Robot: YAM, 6 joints.
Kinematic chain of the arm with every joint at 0, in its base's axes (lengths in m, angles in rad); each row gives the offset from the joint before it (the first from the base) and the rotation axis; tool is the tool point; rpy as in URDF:
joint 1: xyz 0 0 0.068 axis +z
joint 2: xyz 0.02 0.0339 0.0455 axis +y
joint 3: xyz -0.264 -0.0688 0 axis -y
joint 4: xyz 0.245 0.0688 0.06 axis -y
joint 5: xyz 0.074 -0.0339 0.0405 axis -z
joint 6: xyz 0.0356 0 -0.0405 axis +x
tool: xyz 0 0 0 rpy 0 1.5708 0
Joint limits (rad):
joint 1: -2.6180..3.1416
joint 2: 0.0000..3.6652
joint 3: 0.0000..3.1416
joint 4: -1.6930..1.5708
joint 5: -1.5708..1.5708
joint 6: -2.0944..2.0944
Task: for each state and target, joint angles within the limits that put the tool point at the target. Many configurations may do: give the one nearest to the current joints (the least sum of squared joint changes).
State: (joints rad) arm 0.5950 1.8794 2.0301 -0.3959 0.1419 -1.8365
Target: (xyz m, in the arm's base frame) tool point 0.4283 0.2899 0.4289
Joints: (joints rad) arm 0.6034 2.2036 2.3694 -0.1393 0.1213 -1.8365
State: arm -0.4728 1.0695 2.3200 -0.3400 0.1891 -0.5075
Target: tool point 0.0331 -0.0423 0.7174
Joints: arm -0.7150 1.3687 2.5599 -0.1083 0.2918 -0.5075
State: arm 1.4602 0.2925 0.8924 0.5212 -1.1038 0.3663
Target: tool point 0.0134 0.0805 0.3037
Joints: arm 1.0156 0.2013 0.3329 0.3931 -1.0592 0.3663
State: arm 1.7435 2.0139 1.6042 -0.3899 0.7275 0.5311
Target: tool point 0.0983 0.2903 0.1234
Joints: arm 1.3254 1.8534 1.0045 -0.6723 0.7715 0.5311
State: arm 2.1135 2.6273 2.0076 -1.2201 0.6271 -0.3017
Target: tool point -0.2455 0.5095 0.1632
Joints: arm 2.0547 2.6637 2.4773 -0.7797 0.5865 -0.3017
